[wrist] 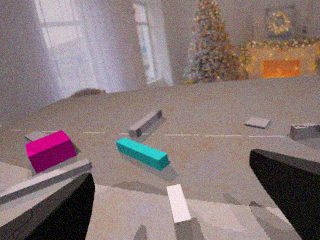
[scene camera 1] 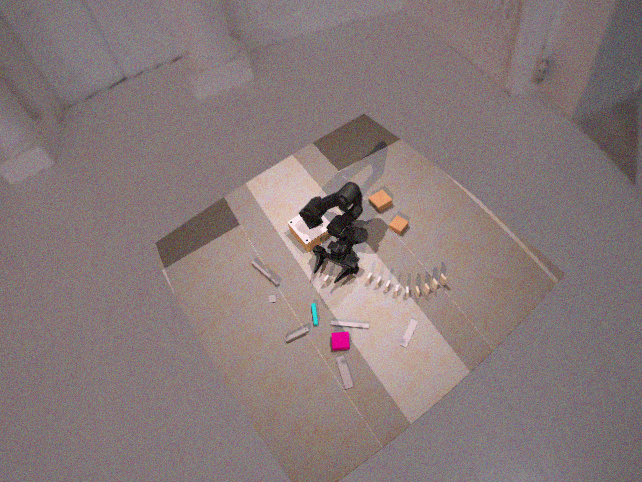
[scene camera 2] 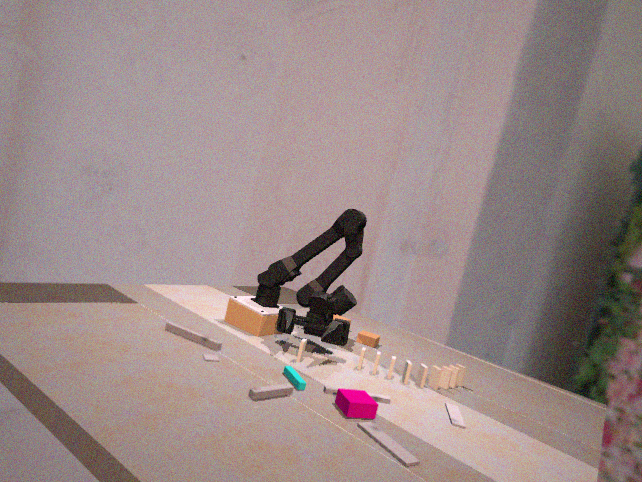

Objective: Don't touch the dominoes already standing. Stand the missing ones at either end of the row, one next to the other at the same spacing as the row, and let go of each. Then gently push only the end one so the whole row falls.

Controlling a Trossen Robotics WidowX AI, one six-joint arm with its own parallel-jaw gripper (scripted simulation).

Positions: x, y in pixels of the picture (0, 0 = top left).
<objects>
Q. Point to a teal bar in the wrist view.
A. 156, 159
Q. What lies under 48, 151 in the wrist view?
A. A magenta block.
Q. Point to a magenta block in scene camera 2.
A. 358, 404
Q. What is my gripper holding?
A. Nothing.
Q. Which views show my gripper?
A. The wrist view, scene camera 1 and scene camera 2: all of them.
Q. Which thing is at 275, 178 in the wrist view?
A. My gripper.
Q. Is my gripper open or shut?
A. Open.
</objects>
